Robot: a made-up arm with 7 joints.
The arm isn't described. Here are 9 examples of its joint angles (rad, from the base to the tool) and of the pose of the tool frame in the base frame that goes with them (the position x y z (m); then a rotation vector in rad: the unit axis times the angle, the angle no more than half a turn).
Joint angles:
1: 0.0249 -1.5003 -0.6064 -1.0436 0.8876 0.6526 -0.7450
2: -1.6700 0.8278 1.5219 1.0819 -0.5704 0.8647 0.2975
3: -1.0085 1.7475 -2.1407 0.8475 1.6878 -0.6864 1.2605
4: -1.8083 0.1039 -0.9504 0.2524 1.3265 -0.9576 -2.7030
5: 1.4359 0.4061 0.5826 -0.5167 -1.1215 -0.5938 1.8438
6: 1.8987 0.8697 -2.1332 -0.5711 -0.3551 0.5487 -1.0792
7: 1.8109 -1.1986 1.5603 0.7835 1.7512 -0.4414 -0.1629
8: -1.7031 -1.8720 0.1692 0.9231 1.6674 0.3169 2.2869
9: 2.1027 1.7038 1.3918 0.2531 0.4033 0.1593 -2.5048
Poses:
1: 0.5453 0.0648 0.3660 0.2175 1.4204 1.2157
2: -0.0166 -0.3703 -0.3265 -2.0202 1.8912 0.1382
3: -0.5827 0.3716 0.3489 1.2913 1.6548 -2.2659
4: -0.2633 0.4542 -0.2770 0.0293 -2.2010 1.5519
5: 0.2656 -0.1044 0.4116 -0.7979 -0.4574 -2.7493
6: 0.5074 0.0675 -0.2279 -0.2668 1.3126 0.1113
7: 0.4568 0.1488 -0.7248 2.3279 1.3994 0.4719
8: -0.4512 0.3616 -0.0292 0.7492 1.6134 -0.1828
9: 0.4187 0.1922 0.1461 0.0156 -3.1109 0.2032
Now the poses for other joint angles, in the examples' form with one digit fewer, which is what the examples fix.
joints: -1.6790 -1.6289 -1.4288 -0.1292 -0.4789 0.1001 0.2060
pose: 0.180 -0.023 -0.198 -1.131 0.869 0.140
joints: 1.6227 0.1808 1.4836 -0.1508 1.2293 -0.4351 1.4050
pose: 0.790 0.230 -0.366 0.053 0.327 2.088
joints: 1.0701 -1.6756 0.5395 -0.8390 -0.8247 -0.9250 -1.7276
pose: 0.463 -0.081 0.201 0.617 -0.922 0.607
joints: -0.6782 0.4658 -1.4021 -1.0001 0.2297 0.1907 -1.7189
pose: -0.241 0.113 0.161 0.210 -0.907 0.769
